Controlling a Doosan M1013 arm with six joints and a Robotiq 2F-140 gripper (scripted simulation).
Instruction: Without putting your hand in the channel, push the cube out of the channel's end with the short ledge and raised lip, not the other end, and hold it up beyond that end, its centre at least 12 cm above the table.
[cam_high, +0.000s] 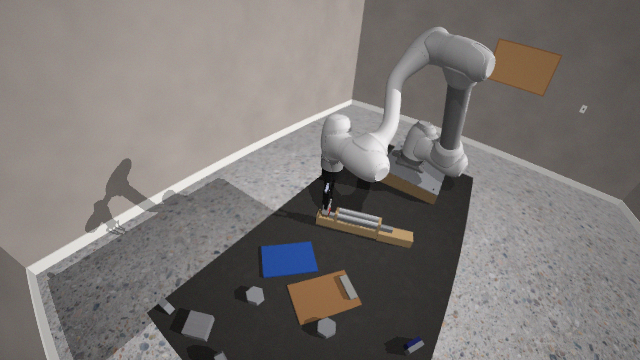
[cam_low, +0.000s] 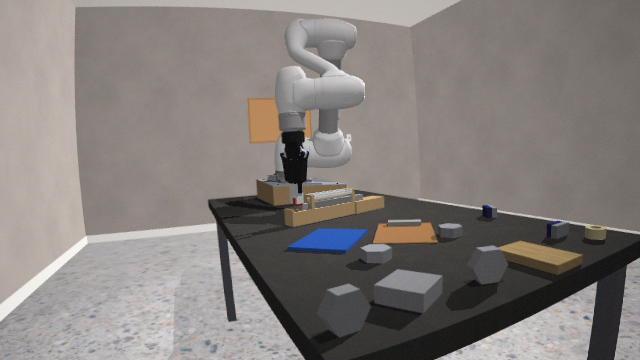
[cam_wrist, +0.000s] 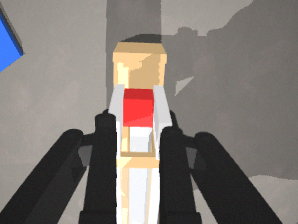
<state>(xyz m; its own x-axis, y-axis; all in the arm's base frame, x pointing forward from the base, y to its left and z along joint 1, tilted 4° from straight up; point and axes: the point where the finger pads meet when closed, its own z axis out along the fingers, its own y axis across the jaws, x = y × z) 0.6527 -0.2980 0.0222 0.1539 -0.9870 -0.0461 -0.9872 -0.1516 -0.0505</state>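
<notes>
Right now my hand is 90 mm to the right of the grey bar, 50 mm above it and 20 mm past it. Round my hand: light grey stick 230 mm to the left, 50 mm below, 40 mm behind; then channel 150 mm to the left, 50 mm below, 20 mm behind; then red cube 30 mm below.
</notes>
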